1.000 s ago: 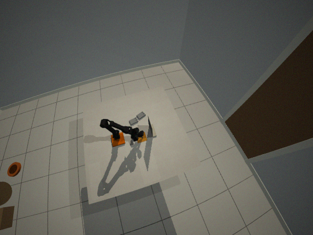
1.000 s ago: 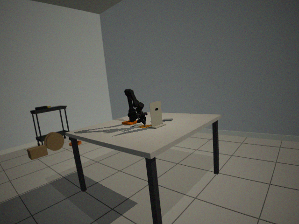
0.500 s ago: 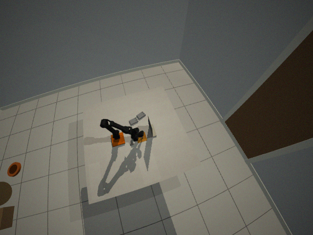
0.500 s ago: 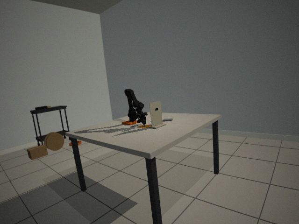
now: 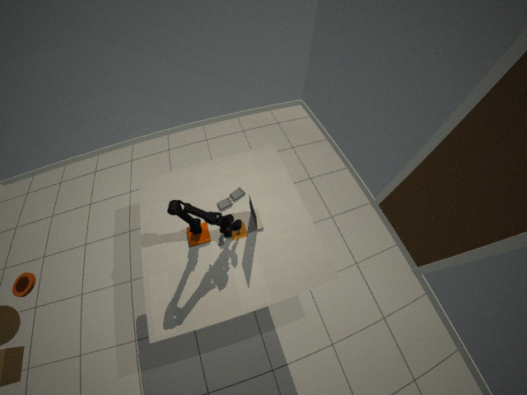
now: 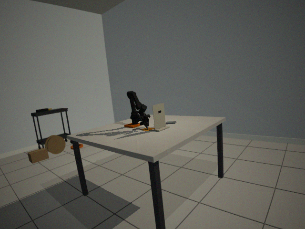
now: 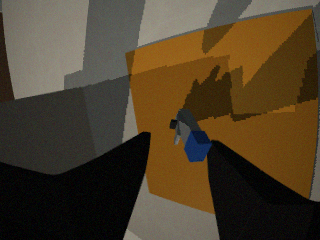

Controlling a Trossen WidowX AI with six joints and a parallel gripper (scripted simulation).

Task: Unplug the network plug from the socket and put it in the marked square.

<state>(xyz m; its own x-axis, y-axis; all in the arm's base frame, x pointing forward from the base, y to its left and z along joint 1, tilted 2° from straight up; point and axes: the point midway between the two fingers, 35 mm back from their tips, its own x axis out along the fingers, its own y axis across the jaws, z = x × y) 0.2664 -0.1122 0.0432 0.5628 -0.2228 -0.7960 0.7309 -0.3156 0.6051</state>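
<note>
Right now my gripper tip is 10 mm above the blue network plug. From my gripper tip the other things lie so: orange marked square (20 mm below); then upright panel (150 mm ahead, 90 mm above, 40 mm to the left).
</note>
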